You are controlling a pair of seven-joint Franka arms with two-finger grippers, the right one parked.
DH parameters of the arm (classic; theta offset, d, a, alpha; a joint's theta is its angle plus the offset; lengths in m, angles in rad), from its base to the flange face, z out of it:
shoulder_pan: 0 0.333 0 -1.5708
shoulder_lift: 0 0 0 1.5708
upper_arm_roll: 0 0.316 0.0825 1.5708
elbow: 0 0 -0.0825 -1.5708
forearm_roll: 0 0.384 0 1.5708
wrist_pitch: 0 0 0.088 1.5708
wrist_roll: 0 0.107 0 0
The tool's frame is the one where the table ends.
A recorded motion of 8 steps. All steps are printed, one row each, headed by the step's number.
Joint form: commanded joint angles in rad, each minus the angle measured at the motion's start. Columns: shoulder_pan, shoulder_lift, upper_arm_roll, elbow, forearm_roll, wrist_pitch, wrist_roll.
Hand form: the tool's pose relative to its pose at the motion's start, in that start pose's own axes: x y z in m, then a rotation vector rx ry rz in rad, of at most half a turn. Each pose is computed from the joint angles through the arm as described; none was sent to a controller.
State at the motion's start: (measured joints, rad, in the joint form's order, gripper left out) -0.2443 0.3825 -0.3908 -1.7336 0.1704 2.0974 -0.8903
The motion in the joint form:
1: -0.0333 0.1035 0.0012 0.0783 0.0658 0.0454 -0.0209
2: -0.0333 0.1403 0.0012 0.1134 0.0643 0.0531 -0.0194
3: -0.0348 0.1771 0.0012 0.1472 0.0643 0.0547 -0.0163
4: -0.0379 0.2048 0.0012 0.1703 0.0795 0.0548 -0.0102
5: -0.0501 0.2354 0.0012 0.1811 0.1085 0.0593 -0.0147
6: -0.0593 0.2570 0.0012 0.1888 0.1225 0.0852 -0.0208
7: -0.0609 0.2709 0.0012 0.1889 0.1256 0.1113 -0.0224
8: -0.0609 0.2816 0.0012 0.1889 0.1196 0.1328 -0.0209
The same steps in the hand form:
1: 0.0087 0.0271 0.0253 -0.0120 0.0325 0.0323
2: 0.0171 0.0318 0.0325 -0.0272 0.0272 0.0263
3: 0.0241 0.0362 0.0411 -0.0357 0.0185 0.0238
4: 0.0282 0.0395 0.0490 -0.0317 0.0200 0.0361
5: 0.0252 0.0460 0.0641 -0.0147 0.0220 0.0569
6: 0.0236 0.0528 0.0728 -0.0245 0.0325 0.0660
7: 0.0239 0.0555 0.0797 -0.0381 0.0375 0.0677
8: 0.0245 0.0572 0.0849 -0.0535 0.0366 0.0656

